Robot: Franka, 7 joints.
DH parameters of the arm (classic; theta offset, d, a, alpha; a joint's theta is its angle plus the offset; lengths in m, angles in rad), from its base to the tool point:
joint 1: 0 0.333 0 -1.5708
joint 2: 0 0 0 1.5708
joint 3: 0 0.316 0.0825 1.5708
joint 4: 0 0 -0.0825 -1.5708
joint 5: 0 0.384 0 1.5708
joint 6: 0 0 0.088 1.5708
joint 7: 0 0.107 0 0
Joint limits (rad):
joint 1: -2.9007..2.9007
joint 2: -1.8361..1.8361
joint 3: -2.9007..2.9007
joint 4: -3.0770..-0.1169
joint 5: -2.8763..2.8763
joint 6: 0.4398..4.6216
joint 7: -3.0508..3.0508
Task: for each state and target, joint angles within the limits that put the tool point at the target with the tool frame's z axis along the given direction. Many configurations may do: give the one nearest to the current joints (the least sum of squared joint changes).
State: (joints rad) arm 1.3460 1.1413 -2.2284 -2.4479 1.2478 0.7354 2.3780
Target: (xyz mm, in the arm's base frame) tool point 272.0 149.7 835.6 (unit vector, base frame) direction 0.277 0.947 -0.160
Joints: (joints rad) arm 1.8975 1.1203 -2.7411 -2.0545 2.1549 1.0299 2.3780
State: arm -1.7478 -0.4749 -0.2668 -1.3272 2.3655 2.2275 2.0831
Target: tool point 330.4 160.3 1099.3 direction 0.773 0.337 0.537
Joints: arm -2.2952 -0.8029 0.4007 -0.6961 2.5631 2.3631 2.0831
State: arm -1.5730 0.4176 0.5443 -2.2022 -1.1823 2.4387 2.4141
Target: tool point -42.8 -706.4 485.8 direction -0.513 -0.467 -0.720
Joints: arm -1.8977 0.3963 0.3455 -1.5328 -0.9217 2.2888 2.4141
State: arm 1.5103 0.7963 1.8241 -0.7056 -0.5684 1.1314 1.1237
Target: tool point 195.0 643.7 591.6 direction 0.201 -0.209 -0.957
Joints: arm 0.8243 0.8227 1.2564 -0.7595 -1.0661 1.0196 1.1237
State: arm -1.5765 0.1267 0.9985 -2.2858 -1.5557 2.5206 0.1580
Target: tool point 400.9 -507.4 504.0 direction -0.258 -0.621 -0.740
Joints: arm -1.6472 0.3074 0.9220 -1.6870 -1.0347 1.9748 0.1580
